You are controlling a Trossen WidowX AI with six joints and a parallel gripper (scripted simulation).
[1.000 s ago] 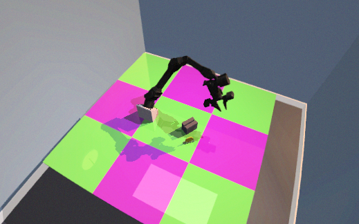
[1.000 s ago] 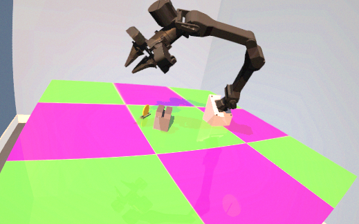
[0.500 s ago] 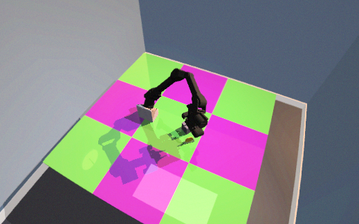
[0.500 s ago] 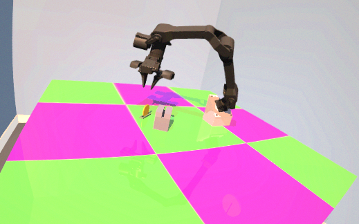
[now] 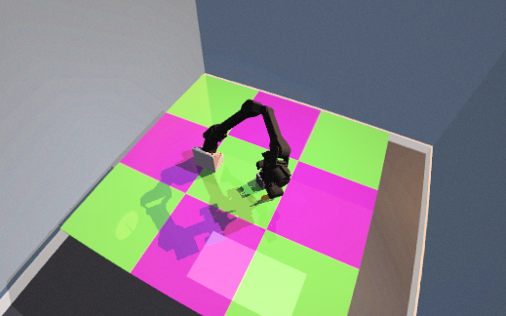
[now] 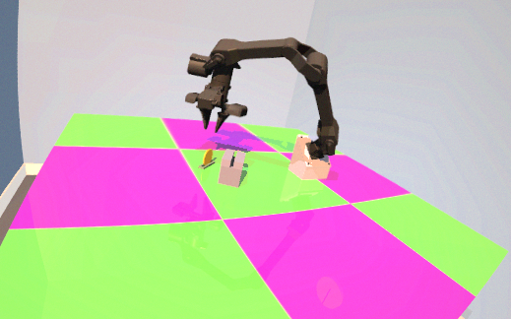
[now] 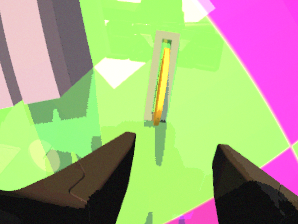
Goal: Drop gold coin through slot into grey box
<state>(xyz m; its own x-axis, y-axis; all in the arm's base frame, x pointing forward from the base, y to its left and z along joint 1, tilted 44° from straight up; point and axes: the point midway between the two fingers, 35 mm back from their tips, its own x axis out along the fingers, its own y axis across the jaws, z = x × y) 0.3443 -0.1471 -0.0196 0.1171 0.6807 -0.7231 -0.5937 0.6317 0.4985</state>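
Now: the gold coin 8 cm below my gripper tip.
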